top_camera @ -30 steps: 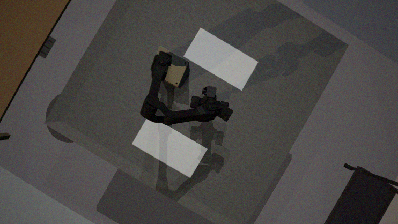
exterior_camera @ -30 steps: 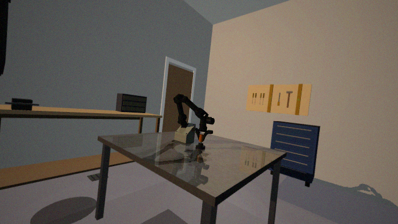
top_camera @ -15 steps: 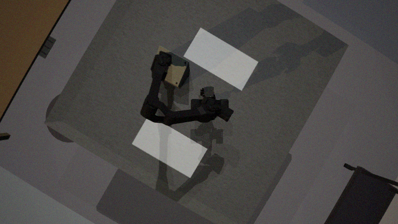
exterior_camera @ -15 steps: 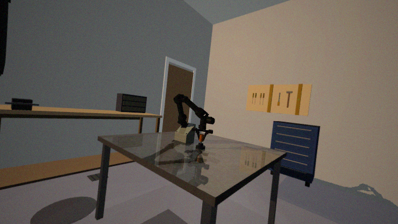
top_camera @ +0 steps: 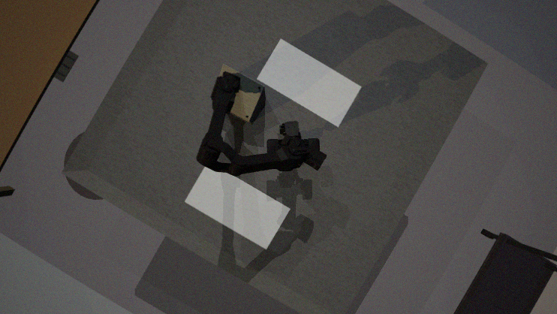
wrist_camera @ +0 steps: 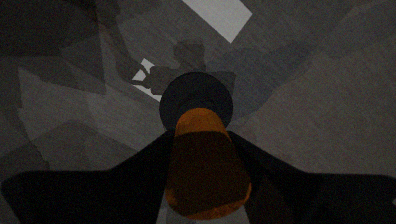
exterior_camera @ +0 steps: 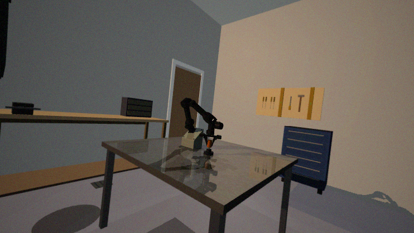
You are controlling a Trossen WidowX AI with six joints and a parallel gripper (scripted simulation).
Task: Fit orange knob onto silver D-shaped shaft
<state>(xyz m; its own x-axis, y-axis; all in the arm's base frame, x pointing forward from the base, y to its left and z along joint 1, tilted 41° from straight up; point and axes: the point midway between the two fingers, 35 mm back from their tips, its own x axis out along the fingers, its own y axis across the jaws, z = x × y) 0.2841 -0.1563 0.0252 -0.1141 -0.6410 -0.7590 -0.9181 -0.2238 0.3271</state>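
Right now the orange knob is 4 cm above my gripper tip. Also, from my gripper tip: dark round pedestal (4 cm below).
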